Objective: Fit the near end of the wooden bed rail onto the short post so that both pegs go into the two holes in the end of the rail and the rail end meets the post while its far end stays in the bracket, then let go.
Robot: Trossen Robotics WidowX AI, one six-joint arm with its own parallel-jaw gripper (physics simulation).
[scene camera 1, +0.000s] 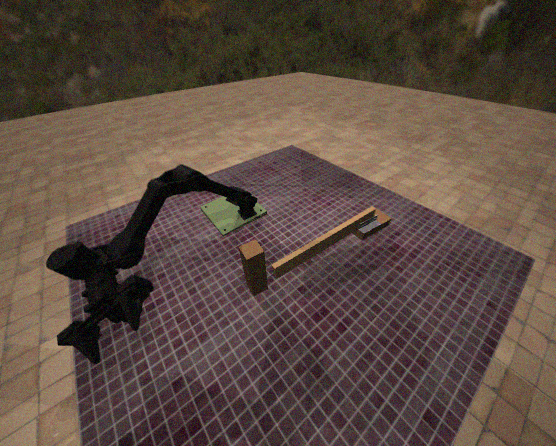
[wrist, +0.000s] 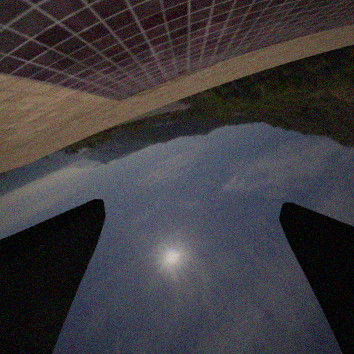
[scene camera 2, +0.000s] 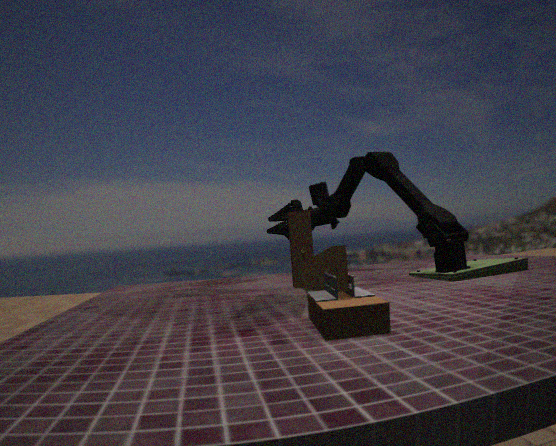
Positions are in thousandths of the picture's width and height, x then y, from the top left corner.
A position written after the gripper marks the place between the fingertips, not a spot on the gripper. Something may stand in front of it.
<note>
The gripper (scene camera 1: 210,777) is open, holding nothing. Further things: a wooden bed rail (scene camera 2: 600,584) and a short upright post (scene camera 2: 539,499).
The wooden bed rail is seen too in scene camera 1 (scene camera 1: 515,593). The gripper is seen too in the wrist view (wrist: 549,592) and in scene camera 2 (scene camera 2: 481,506). The wrist view does not show the wooden bed rail: it is out of frame.
</note>
